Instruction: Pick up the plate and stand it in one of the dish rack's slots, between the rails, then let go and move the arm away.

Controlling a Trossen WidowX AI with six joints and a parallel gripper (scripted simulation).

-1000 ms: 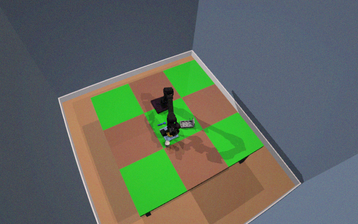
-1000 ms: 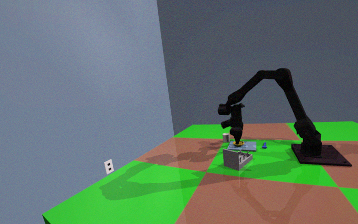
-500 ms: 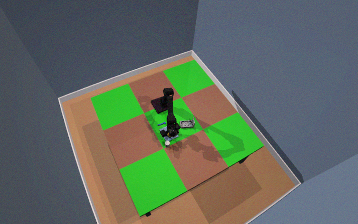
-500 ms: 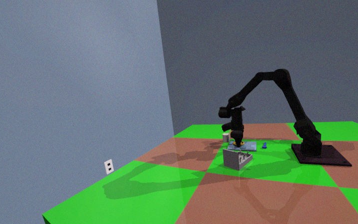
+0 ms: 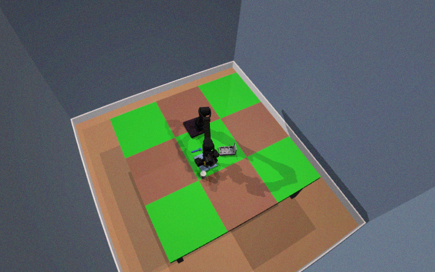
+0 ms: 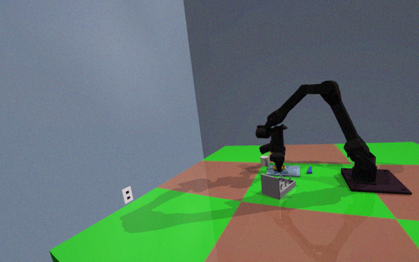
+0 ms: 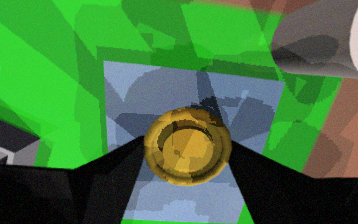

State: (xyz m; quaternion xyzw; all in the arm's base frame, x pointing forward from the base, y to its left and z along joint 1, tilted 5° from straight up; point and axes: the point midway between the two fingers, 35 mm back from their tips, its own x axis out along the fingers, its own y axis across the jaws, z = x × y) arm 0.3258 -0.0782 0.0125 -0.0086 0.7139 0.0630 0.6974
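My gripper tip is 20 mm past the light blue mat and 10 mm above it. From my gripper tip the other things lie so: yellow plate (10 mm above); blue spoon (140 mm behind, 20 mm to the right); white cup (90 mm ahead, 70 mm to the right, 20 mm above).
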